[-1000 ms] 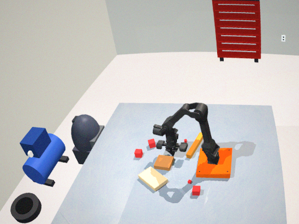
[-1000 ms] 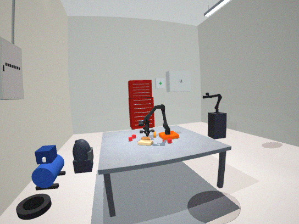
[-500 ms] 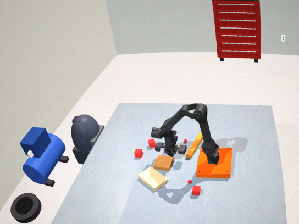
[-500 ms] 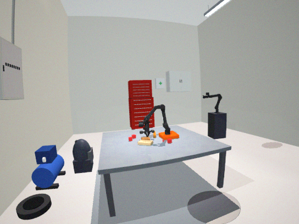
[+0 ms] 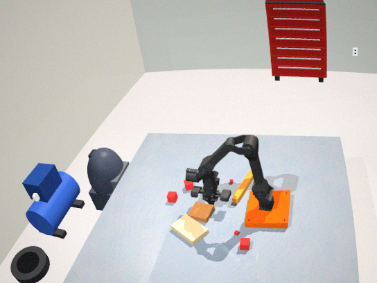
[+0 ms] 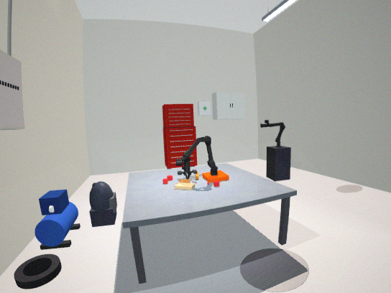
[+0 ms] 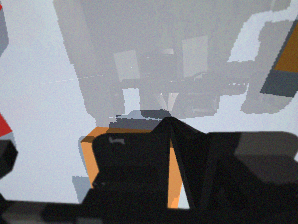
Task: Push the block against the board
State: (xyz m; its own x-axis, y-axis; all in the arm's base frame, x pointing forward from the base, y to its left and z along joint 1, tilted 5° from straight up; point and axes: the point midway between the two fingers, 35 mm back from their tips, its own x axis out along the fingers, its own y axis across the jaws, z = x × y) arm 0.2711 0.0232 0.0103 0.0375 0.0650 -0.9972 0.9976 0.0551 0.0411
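Right now my gripper tip is 6 cm to the right of the square block, 3 cm short of it and 1 cm below it. The rest, counted from my gripper tip: cream board (18 cm to the left, 4 cm ahead, 1 cm above); then narrow yellow bar (16 cm to the right, 11 cm behind, 1 cm above).
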